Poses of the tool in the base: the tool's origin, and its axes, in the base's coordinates. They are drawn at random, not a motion.
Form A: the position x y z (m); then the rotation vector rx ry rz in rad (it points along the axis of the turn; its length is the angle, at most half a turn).
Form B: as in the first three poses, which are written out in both.
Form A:
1: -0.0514, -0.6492, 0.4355, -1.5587, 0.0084, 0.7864
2: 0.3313, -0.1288, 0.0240, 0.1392, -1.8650, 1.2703
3: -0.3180, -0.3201, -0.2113, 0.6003, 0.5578, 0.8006
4: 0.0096, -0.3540, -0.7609, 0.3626, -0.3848, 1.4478
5: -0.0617, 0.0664, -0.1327, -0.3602, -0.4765, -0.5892
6: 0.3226, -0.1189, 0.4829, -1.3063, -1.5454, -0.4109
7: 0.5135, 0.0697, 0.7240, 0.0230, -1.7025, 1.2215
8: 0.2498, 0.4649, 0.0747, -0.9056, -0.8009, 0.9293
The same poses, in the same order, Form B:
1: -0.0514, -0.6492, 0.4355, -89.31, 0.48, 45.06
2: 0.3313, -0.1288, 0.0240, 7.98, -106.86, 72.78
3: -0.3180, -0.3201, -0.2113, 34.39, 31.96, 45.87
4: 0.0096, -0.3540, -0.7609, 20.78, -22.05, 82.95
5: -0.0617, 0.0664, -0.1327, -20.64, -27.30, -33.76
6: 0.3226, -0.1189, 0.4829, -74.85, -88.54, -23.54
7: 0.5135, 0.0697, 0.7240, 1.32, -97.55, 69.99
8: 0.2498, 0.4649, 0.0747, -51.89, -45.89, 53.24
